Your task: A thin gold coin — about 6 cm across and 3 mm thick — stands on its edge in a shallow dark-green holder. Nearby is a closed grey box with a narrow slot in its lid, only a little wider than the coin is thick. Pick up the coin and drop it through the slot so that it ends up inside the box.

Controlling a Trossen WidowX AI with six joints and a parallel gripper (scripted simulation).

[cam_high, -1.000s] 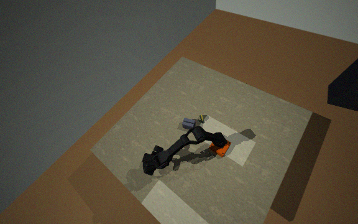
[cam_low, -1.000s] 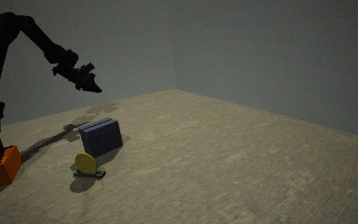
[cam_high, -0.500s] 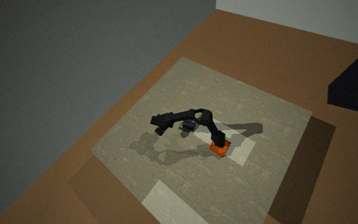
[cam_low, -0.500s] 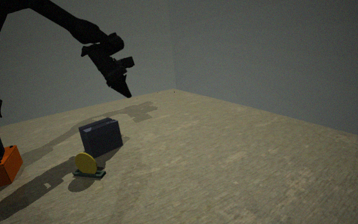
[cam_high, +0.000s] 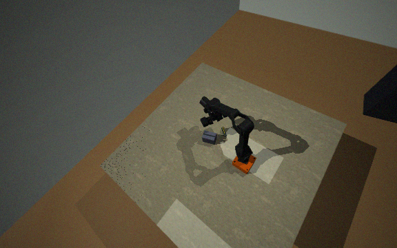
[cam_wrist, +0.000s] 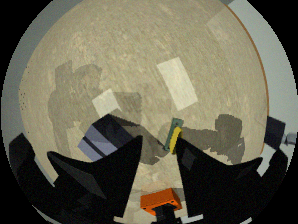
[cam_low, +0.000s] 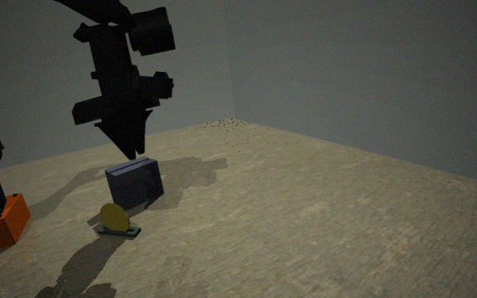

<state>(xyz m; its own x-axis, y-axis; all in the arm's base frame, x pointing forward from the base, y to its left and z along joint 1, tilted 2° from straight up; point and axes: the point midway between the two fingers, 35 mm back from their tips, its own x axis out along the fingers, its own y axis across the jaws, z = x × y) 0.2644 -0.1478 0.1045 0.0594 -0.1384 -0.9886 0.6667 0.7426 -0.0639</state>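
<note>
Right now my gripper tip is 90 mm above the coin, 60 mm past it and 10 mm to the left of it.
</note>
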